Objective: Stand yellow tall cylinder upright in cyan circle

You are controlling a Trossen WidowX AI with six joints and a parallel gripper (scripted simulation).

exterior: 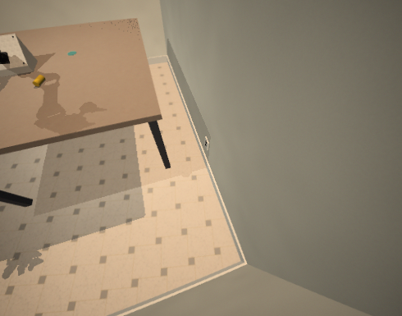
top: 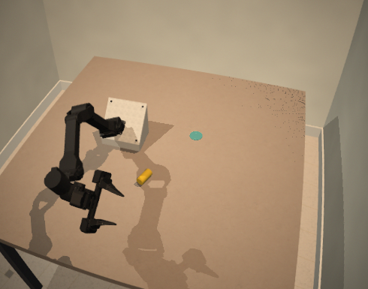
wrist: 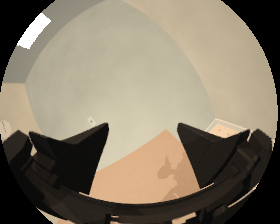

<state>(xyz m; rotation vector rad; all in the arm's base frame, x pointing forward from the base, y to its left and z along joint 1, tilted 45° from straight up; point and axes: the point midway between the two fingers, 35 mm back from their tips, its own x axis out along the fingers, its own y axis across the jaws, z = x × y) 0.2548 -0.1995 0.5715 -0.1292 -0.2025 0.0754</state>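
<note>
Now: the yellow tall cylinder 70 mm behind my hand, 370 mm to the left of it and 310 mm below it. Also, from my hand: cyan circle 50 mm ahead, 690 mm to the left, 330 mm below.
</note>
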